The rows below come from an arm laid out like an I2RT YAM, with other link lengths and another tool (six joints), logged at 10 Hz.
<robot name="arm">
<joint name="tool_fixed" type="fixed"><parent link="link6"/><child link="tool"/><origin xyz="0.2 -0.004 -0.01" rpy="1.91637 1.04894 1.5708"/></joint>
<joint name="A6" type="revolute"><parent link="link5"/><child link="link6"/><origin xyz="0.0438 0 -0.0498"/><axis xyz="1 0 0"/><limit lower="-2.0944" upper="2.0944"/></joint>
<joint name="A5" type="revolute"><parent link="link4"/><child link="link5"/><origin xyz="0.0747 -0.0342 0.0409"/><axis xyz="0 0 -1"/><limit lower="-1.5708" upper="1.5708"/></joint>
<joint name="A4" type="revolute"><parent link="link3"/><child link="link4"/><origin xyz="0.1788 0.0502 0.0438"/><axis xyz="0 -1 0"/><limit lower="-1.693" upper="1.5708"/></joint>
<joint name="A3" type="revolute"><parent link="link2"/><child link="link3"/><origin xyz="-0.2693 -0.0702 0"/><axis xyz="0 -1 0"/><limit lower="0" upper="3.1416"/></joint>
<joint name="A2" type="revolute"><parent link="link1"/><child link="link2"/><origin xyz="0.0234 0.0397 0.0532"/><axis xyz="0 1 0"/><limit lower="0" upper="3.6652"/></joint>
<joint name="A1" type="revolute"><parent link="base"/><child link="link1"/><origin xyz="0 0 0.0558"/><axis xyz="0 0 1"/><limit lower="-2.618" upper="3.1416"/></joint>
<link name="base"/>
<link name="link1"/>
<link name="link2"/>
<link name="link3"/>
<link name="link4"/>
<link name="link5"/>
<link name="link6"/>
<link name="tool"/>
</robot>
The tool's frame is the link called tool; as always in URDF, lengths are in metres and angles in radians.
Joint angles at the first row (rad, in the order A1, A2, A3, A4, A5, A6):
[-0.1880 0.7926 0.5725 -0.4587 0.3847 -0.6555]
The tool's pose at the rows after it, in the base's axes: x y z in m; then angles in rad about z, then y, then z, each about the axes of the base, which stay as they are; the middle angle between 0 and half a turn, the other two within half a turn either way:
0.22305 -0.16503 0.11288 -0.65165 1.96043 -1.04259
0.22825 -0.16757 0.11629 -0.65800 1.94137 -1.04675
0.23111 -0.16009 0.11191 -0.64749 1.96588 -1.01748
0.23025 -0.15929 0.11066 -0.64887 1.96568 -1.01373
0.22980 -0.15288 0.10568 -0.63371 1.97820 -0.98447
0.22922 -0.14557 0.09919 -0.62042 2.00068 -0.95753
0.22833 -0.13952 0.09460 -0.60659 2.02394 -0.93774
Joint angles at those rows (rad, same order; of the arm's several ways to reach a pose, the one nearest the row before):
[-0.1209 0.8315 0.5541 -0.3908 0.4875 -0.6650]
[-0.1101 0.8528 0.5514 -0.3563 0.5089 -0.6730]
[-0.1074 0.8545 0.5539 -0.3674 0.4754 -0.6661]
[-0.1058 0.8477 0.5470 -0.3669 0.4739 -0.6688]
[-0.1066 0.8255 0.5275 -0.3665 0.4435 -0.6692]
[-0.1051 0.8126 0.5145 -0.3749 0.4123 -0.6613]
[-0.1064 0.8047 0.5127 -0.3917 0.3844 -0.6499]

